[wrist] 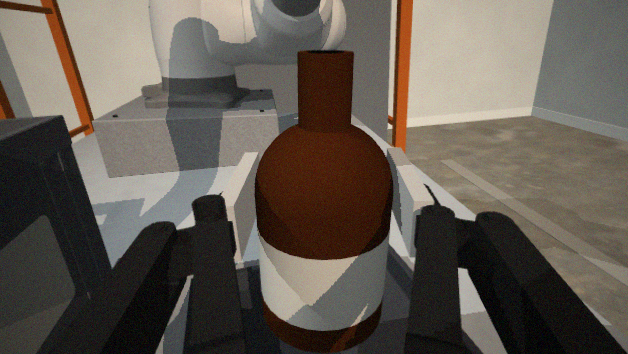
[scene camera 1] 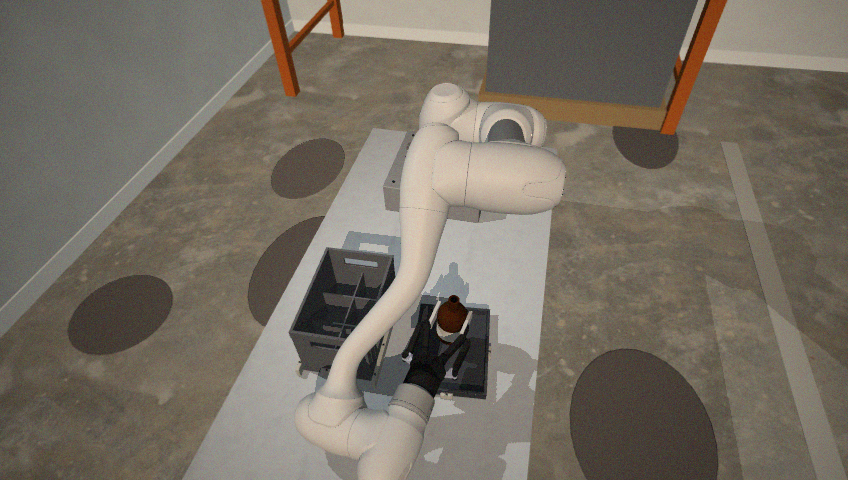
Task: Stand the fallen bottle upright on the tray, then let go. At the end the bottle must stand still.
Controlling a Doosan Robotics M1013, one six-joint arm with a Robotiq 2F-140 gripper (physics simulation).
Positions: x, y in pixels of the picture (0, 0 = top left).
Scene:
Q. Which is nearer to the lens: the grey divided crate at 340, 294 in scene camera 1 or the dark tray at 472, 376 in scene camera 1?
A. The dark tray.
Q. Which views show the brown bottle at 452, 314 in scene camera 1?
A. The wrist view and scene camera 1: all of them.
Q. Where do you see a grey divided crate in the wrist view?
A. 60, 258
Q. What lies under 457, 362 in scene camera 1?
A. My gripper.

